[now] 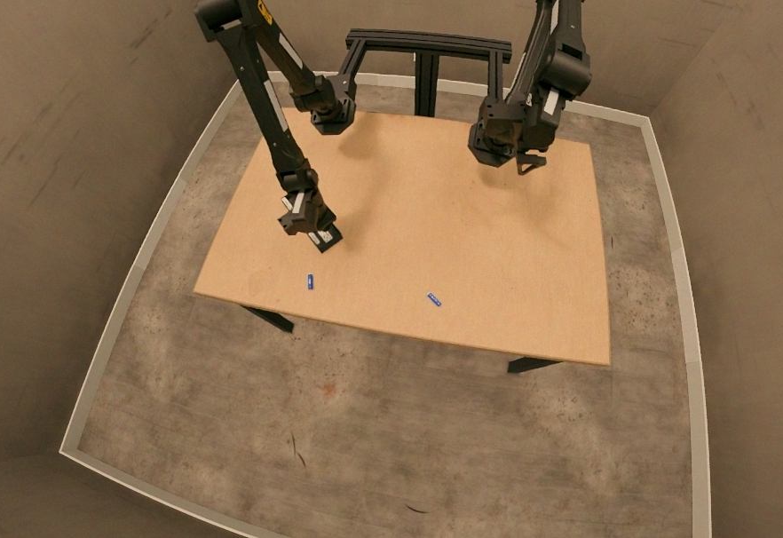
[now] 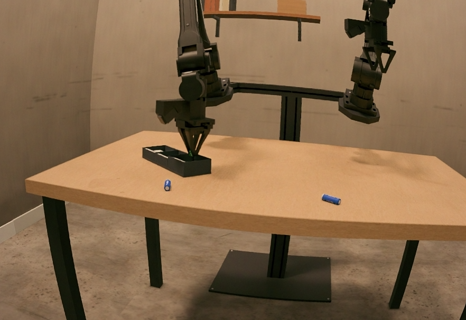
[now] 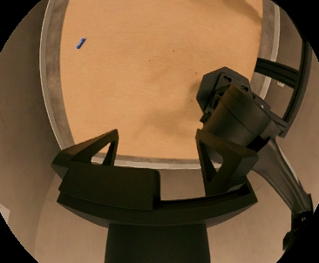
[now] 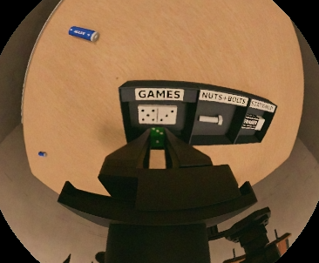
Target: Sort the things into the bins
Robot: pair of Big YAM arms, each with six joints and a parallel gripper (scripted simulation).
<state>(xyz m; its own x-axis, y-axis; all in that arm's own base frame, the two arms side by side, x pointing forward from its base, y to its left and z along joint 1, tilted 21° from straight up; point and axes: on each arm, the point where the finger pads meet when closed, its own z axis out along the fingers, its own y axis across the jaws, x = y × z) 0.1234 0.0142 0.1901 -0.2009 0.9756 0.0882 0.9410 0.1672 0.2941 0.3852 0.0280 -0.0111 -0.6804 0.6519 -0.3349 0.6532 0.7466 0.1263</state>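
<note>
The flat white block is 40 mm below my right hand and 10 mm ahead of it. Round my right hand: green die right at my right hand; then black bin tray 80 mm to the right, 40 mm behind, 30 mm below; then white bolt 70 mm to the right, 50 mm behind, 40 mm below.
</note>
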